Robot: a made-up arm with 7 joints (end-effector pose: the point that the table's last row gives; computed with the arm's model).
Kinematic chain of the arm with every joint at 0, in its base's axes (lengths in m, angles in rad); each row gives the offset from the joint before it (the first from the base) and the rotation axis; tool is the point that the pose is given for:
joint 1: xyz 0 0 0.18 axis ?
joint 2: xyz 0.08 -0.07 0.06 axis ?
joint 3: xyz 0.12 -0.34 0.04 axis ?
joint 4: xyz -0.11 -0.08 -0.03 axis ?
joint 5: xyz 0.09 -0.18 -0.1 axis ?
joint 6: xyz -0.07 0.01 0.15 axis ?
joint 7: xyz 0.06 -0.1 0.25 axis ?
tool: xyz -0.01 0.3 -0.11
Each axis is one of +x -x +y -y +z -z.
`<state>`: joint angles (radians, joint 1 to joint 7).
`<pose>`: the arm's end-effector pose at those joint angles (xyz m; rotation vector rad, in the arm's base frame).
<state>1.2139 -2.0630 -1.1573 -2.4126 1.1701 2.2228 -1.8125</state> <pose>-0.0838 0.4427 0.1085 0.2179 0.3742 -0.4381</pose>
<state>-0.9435 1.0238 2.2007 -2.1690 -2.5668 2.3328 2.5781</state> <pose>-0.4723 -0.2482 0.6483 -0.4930 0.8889 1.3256</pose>
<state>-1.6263 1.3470 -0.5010 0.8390 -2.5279 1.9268 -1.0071</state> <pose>-0.5646 0.0734 0.2276 -0.0094 -2.8336 1.1172</pose>
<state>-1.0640 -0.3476 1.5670 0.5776 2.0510 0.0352 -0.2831</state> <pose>-0.0789 -0.6689 0.3060 0.7441 0.4166 -2.9619</pose>
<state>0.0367 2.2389 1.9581 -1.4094 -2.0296 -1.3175 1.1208</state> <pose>-0.2715 -0.1719 0.4997 -0.2777 -0.8859 2.0356</pose>
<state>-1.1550 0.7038 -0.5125 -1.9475 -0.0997 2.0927 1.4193</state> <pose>-0.1120 -0.2296 0.1480 -0.9692 0.7012 0.0870</pose>
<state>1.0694 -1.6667 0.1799 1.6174 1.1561 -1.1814 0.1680</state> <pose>-0.0035 0.0039 -0.1907 -1.0645 -0.0011 -0.5881</pose>
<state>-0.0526 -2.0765 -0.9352 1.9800 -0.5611 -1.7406 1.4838</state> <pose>-0.2487 -0.1119 -0.1051 1.7601 -1.9419 -0.2917</pose>
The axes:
joint 1: +y
joint 2: -x
joint 3: -z
joint 4: -x
joint 5: -z
joint 6: +y
joint 7: -z

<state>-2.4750 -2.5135 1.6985 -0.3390 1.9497 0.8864 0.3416</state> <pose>0.2581 0.3057 0.0982 0.3737 2.0894 -0.5740</pose>
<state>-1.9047 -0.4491 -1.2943 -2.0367 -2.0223 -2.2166 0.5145</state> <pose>0.4900 -0.1808 0.5013 -1.9849 -1.6668 -1.0611</pose>
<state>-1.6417 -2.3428 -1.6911 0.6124 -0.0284 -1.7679 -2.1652</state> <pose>0.3118 0.1483 0.9614 0.1336 1.4873 1.7282</pose>
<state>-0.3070 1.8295 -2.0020 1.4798 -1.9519 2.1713 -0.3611</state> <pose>0.1961 0.2429 0.7702 1.0640 0.3612 0.3880</pose>
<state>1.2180 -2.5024 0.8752 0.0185 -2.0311 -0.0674 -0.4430</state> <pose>-0.4910 0.2601 0.2493 1.5600 -1.0487 -0.5027</pose>
